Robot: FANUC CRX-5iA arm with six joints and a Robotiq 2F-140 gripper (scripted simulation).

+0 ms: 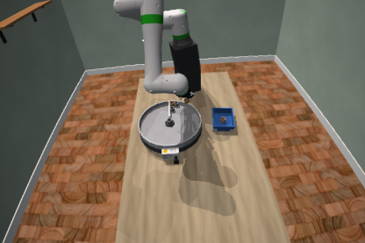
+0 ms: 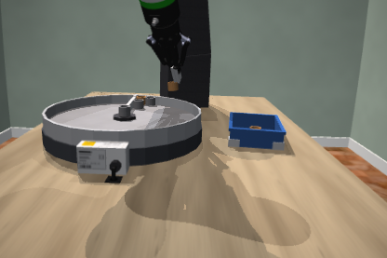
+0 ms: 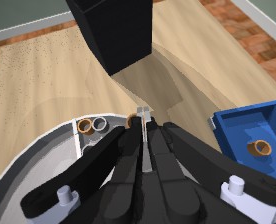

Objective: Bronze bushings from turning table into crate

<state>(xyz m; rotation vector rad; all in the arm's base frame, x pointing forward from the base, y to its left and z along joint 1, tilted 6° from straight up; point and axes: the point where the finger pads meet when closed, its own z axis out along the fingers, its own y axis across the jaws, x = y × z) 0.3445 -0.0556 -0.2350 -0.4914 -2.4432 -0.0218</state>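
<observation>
My gripper is now 12 cm short of the blue crate, 22 cm to the right of it and 14 cm above it.
</observation>
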